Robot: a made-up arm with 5 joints.
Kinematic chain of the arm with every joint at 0, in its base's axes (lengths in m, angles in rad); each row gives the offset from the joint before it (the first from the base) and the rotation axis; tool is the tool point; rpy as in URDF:
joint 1: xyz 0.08 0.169 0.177 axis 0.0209 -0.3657 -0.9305
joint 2: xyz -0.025 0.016 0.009 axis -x
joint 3: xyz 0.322 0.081 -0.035 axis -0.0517 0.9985 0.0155
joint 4: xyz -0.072 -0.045 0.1 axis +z
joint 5: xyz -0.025 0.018 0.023 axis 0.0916 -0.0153 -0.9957
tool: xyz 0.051 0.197 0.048 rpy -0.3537 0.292 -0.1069
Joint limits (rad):
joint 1: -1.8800..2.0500
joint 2: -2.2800..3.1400
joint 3: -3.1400..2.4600
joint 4: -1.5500..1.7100
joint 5: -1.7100..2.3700
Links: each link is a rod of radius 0.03 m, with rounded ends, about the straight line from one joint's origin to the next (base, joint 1, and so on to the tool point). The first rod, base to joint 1, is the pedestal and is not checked.
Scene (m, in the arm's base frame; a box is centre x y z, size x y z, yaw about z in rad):
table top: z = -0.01
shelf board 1: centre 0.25 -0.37 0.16 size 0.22 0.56 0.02 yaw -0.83
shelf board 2: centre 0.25 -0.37 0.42 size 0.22 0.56 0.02 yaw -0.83
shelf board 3: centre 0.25 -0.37 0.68 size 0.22 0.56 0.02 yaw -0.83
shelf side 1: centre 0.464 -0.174 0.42 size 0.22 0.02 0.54 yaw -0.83
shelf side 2: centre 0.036 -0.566 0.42 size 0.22 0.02 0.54 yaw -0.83
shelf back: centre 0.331 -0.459 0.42 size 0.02 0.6 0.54 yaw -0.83
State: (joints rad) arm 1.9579 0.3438 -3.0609 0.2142 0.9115
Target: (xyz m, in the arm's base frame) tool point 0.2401 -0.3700 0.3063
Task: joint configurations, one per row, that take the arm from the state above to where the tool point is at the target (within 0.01 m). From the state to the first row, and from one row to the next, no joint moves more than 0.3 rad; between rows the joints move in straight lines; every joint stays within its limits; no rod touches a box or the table.
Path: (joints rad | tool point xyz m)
1: 1.9378 0.0846 -2.7891 0.2458 0.7195 | 0.2498 -0.1208 0.1702
2: 1.9177 -0.1746 -2.5174 0.2774 0.5276 | 0.2931 -0.0896 0.2585
3: 1.8984 -0.1405 -2.7249 0.4766 0.3906 | 0.3099 -0.1899 0.2600
4: 1.8791 -0.1063 -2.9325 0.6758 0.2535 | 0.2911 -0.2887 0.2754
5: 1.8598 -0.0722 -3.1400 0.8750 0.1165 | 0.2401 -0.3700 0.3063

